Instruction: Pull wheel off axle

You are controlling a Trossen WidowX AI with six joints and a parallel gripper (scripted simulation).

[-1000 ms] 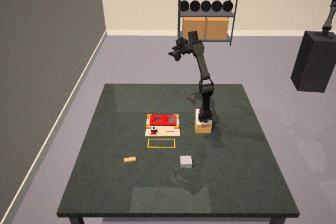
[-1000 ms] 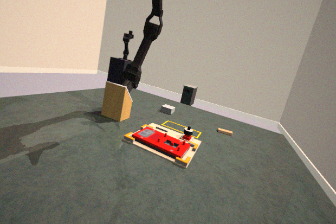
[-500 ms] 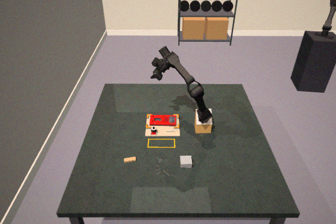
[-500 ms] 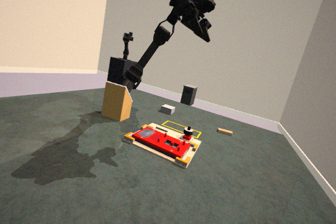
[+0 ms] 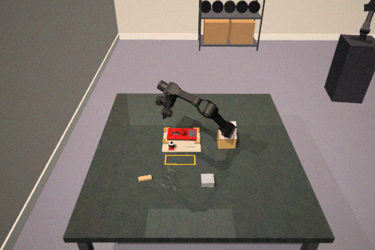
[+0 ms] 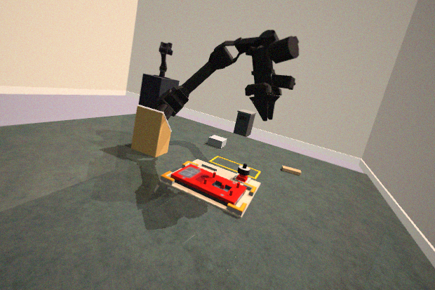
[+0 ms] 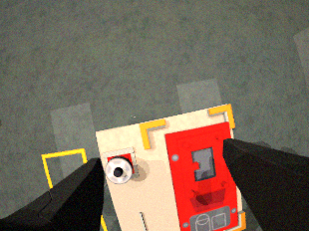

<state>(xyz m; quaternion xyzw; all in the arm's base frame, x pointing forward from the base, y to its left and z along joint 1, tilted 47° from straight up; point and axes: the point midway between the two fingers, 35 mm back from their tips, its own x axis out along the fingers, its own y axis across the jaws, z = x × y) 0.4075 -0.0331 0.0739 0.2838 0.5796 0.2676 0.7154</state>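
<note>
Right now the wheel is 19 cm below my gripper tip, 5 cm to the left of it and 5 cm behind it. Also, from my gripper tip: small wooden block 32 cm to the left, 22 cm below, 6 cm ahead; then upright axle 20 cm below, 5 cm to the left, 5 cm behind; then grey block 30 cm to the left, 30 cm behind, 21 cm below.
</note>
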